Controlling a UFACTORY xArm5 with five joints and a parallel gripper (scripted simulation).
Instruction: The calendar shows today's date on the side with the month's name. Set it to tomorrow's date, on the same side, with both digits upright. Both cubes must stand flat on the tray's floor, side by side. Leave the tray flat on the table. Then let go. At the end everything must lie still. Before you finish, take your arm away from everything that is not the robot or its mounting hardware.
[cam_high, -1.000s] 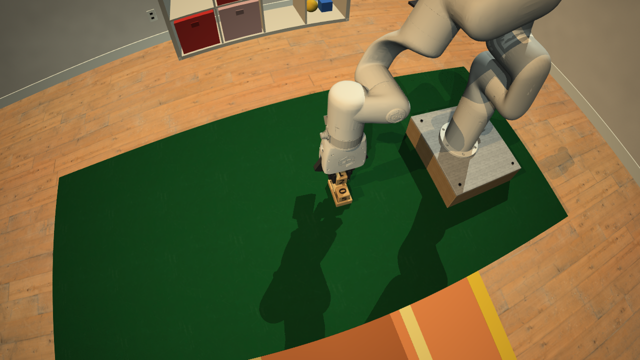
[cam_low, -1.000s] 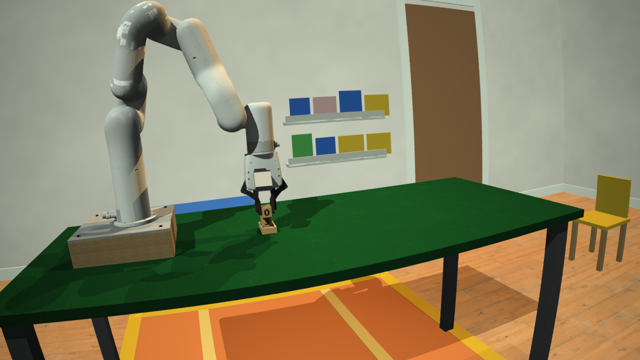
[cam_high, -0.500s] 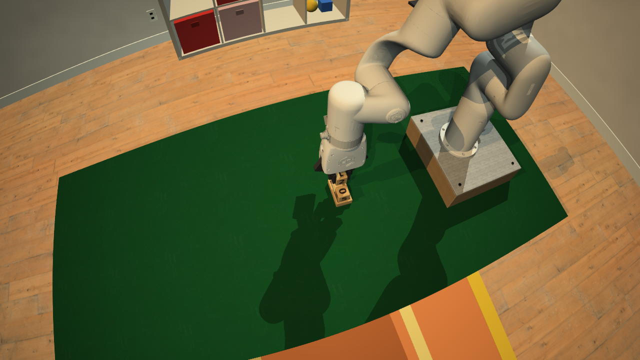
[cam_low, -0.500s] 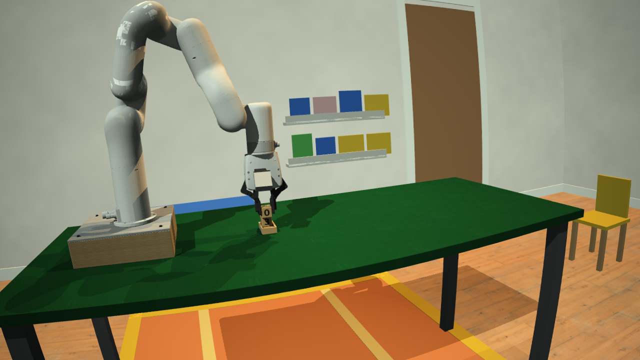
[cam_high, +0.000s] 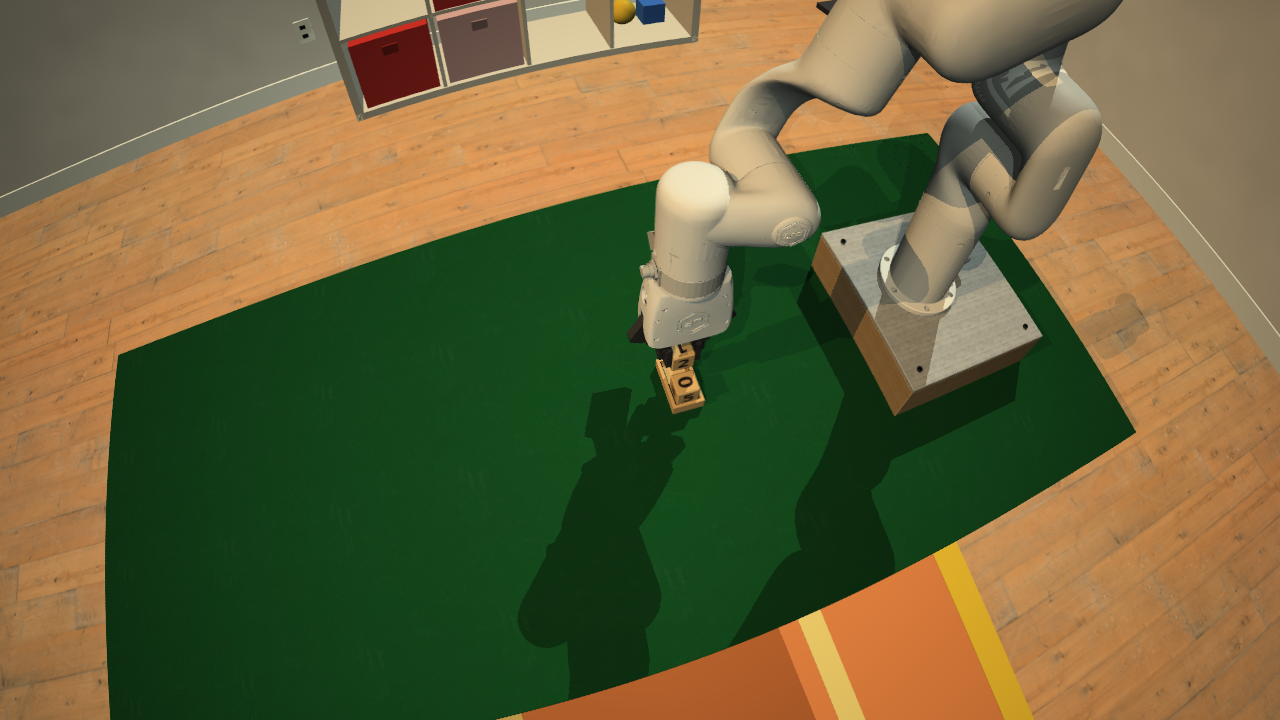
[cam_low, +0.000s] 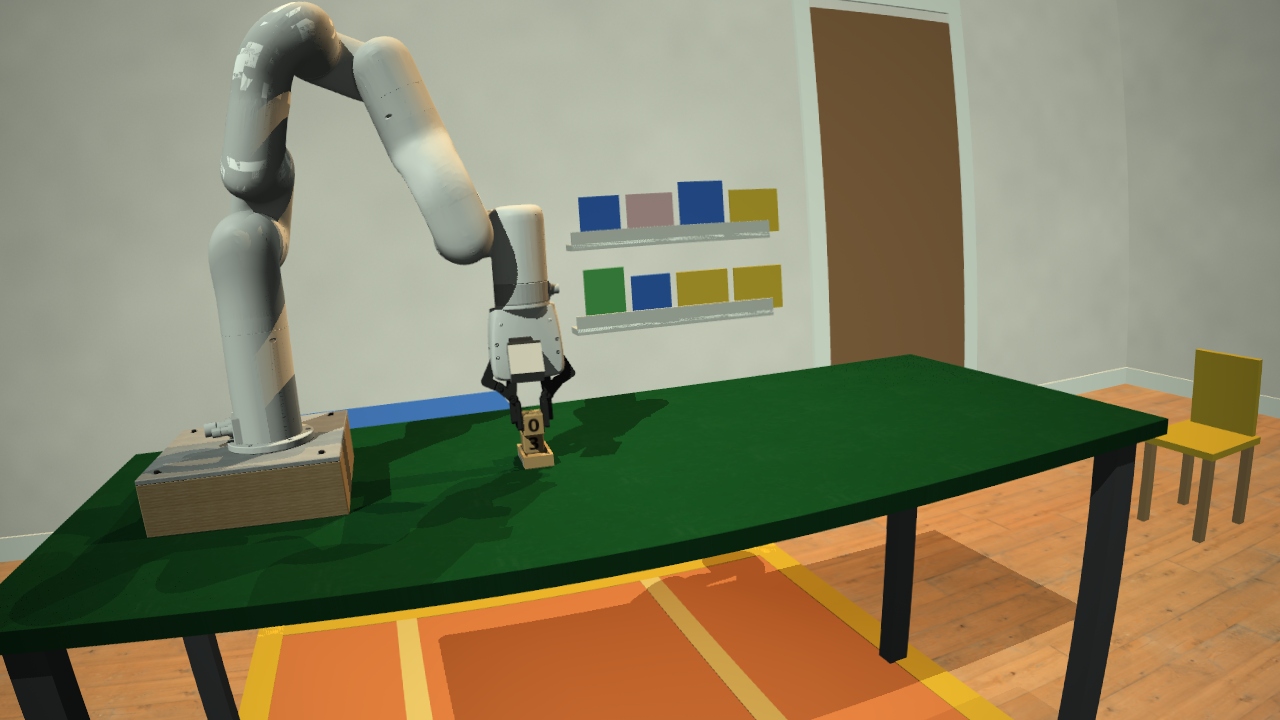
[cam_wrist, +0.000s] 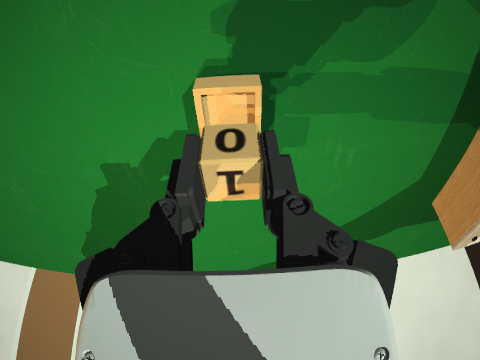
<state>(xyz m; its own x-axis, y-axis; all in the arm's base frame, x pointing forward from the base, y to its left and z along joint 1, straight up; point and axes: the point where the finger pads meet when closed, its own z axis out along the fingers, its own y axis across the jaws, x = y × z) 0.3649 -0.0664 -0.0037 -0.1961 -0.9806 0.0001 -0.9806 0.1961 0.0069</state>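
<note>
Now: the date cube 5 cm below my hand, 3 cm to the left of it and 1 cm ahead of it. Round my hand: wooden tray (7 cm below, 2 cm to the left).
</note>
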